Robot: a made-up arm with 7 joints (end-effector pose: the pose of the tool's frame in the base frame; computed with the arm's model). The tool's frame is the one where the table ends. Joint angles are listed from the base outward.
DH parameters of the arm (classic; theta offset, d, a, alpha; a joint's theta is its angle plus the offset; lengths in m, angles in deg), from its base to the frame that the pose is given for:
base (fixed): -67.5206 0 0.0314 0
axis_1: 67.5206 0.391 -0.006 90
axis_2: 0 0.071 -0.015 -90
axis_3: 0 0.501 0.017 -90
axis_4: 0 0.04 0.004 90
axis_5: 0 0.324 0.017 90
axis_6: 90 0.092 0.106 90
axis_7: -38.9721 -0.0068 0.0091 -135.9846
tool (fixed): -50.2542 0.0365 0 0
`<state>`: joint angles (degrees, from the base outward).
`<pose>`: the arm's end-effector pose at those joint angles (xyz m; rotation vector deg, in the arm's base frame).
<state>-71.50 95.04 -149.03 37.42 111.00 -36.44 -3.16</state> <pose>-0.5918 0.6032 0.0773 -23.55 -151.08 0.70</pose>
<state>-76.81 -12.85 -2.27 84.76 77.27 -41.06 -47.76</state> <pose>0.1431 -0.5512 0.7166 98.24 -15.56 21.39</pose>
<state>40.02 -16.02 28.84 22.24 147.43 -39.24 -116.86</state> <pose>0.1724 0.2646 1.2382 -42.31 51.82 -64.18</pose>
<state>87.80 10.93 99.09 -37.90 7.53 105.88 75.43</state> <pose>0.2497 -0.0762 1.0780 -63.22 -65.55 34.87</pose>
